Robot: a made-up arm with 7 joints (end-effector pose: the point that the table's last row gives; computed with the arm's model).
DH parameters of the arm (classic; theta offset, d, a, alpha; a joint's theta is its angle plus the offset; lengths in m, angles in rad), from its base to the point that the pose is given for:
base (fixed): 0 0 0 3.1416
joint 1: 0 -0.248 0 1.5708
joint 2: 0 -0.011 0 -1.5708
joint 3: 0 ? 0 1.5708
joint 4: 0 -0.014 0 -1.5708
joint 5: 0 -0.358 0 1.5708
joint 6: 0 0 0 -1.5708
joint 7: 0 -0.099 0 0
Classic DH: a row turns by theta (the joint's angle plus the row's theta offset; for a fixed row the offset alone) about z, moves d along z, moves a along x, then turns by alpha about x.
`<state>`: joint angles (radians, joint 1 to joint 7).
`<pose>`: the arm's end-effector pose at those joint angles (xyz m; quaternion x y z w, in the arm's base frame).
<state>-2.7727 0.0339 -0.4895 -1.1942 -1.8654 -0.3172 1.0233</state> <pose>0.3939 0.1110 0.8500 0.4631 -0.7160 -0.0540 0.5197</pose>
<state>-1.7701 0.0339 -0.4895 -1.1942 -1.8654 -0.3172 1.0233</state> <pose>0.3055 -0.2723 0.8500 0.0620 -0.8504 -0.2971 0.4298</pose>
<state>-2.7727 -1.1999 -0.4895 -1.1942 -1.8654 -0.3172 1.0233</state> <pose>0.7195 -0.0149 0.1381 0.4570 -0.2923 -0.4432 0.7136</pose>
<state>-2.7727 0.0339 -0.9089 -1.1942 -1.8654 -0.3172 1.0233</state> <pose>0.3205 0.2693 0.8458 0.5983 -0.6030 0.0589 0.5244</pose>
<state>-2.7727 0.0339 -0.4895 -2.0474 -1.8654 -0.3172 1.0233</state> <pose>0.3945 0.1050 0.4759 0.3689 -0.4441 -0.2072 0.7898</pose>
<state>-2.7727 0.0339 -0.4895 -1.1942 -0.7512 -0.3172 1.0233</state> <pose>0.4074 0.1036 0.8212 -0.0036 -0.7625 0.2190 0.6088</pose>
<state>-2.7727 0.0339 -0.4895 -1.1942 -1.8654 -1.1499 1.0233</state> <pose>0.3314 0.1606 0.8438 0.6143 -0.5640 0.2954 0.4661</pose>
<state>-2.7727 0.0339 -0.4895 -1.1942 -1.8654 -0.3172 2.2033</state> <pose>0.3939 0.1110 0.8500 -0.0136 -0.8526 0.2443 0.4618</pose>
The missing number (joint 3, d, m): -0.416
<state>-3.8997 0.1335 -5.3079 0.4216 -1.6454 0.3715 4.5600</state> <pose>-0.2690 -0.0492 1.0526 -0.9445 -0.0392 -0.2753 0.1751</pose>
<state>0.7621 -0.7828 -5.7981 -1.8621 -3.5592 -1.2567 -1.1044</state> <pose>-0.2367 0.4961 0.2826 0.1765 0.7911 -0.5502 0.2009</pose>
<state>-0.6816 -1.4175 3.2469 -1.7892 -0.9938 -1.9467 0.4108</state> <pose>-0.2214 -0.1180 0.6008 0.4217 -0.3175 0.6773 0.5125</pose>
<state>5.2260 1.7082 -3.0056 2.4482 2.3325 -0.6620 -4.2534</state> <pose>0.0493 0.0724 0.4865 -0.8206 -0.0626 -0.0725 0.5635</pose>
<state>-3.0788 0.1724 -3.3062 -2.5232 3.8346 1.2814 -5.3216</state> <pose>-0.1752 0.0411 0.2769 0.0661 -0.4458 0.6316 0.6308</pose>
